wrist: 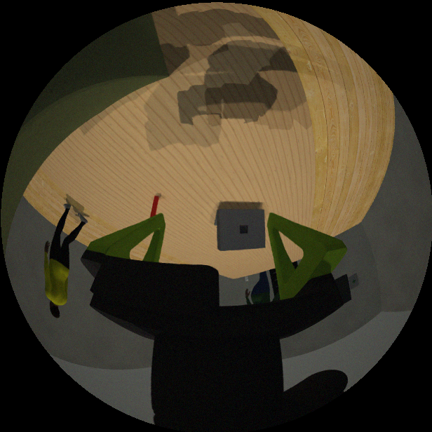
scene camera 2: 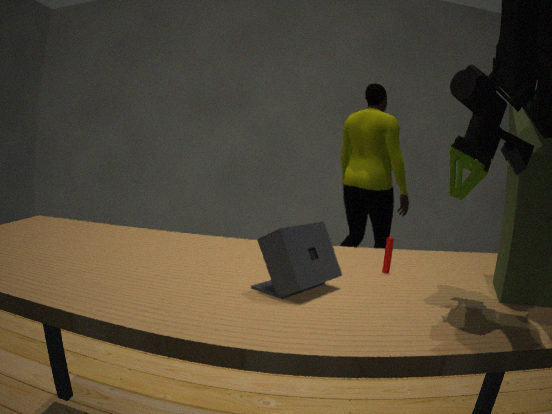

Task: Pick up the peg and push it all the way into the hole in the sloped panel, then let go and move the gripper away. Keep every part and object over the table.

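Frame: origin at the arm's base, x ahead, y left, z up, level; millimetres.
Seen in the pictures: gripper, fingertip midpoint: (scene camera 2: 455,197); arm's base at its link origin: (scene camera 2: 547,117).
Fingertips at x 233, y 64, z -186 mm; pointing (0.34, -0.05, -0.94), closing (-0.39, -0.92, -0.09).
Pixels of each thing's middle, then the offset from my fingertips to it. Level surfaces: height alone.
- red peg at the middle of its body: (scene camera 2: 388,255) dy -194, dx +98, dz -156 mm
- grey block with the sloped panel, body centre: (scene camera 2: 299,258) dy -28, dx +278, dz -136 mm
- wooden table at its surface level: dz -196 mm
A red peg (scene camera 2: 388,255) (wrist: 155,205) stands upright on the table, to the right of the grey block in the scene view. The grey block with the sloped panel (scene camera 2: 313,257) (wrist: 240,240) rests tilted on its base. Its square hole (scene camera 2: 313,254) (wrist: 243,229) faces the peg's side and shows dark inside. My gripper (scene camera 2: 457,196) (wrist: 215,218) is open and empty, high above the table and well apart from the peg and the block. In the wrist view its green fingers are spread wide, and the left fingertip overlaps the view just below the peg.
The wooden table (scene camera 2: 150,280) (wrist: 200,170) carries these objects. A large green column (scene camera 2: 525,240) (wrist: 100,75) stands at the right of the scene view, near the arm. A person in a yellow top (scene camera 2: 371,150) (wrist: 56,282) stands beyond the table's far edge.
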